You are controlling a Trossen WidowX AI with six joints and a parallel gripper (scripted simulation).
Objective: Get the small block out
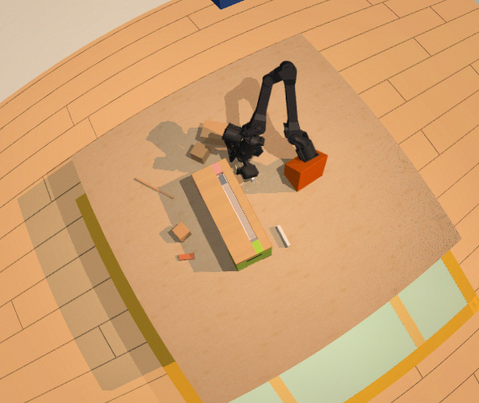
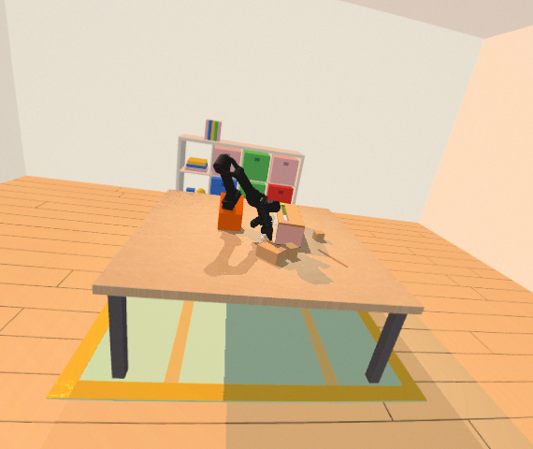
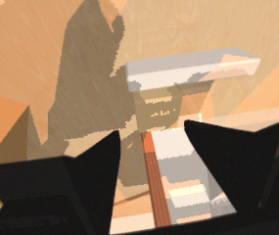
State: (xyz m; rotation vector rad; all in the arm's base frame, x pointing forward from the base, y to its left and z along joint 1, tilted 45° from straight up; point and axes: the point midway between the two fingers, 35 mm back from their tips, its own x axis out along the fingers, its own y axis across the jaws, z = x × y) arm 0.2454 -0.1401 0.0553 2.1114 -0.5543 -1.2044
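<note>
The tan block lies 2 cm behind my gripper tip, 1 cm to the left of it and 1 cm below it. Also, from my gripper tip: thin stick: 32 cm ahead, 10 cm to the right, 2 cm below; wooden box: 6 cm ahead, 18 cm to the left, 4 cm above.
</note>
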